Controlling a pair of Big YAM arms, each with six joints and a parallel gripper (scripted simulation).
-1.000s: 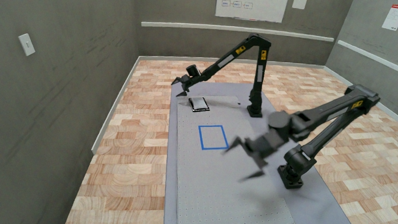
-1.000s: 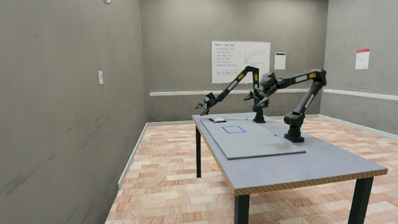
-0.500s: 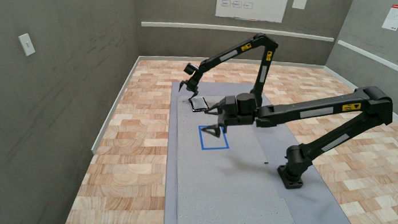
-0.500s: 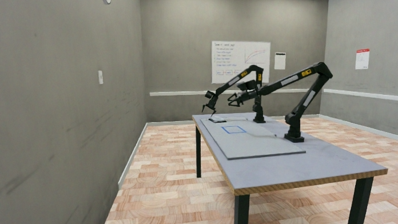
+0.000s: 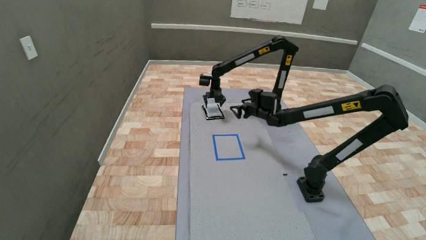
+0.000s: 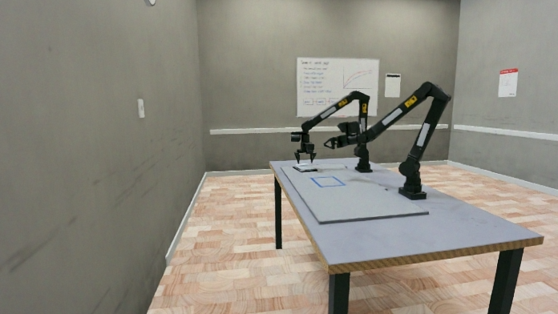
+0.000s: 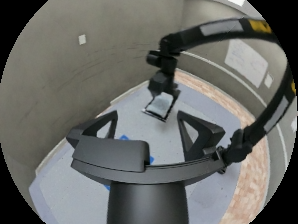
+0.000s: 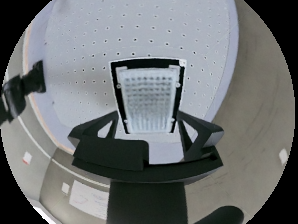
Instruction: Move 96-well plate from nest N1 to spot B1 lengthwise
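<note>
My right gripper is now 3 cm above the 96-well plate. The rest, counted from my right hand: black plate nest 4 cm below.
</note>
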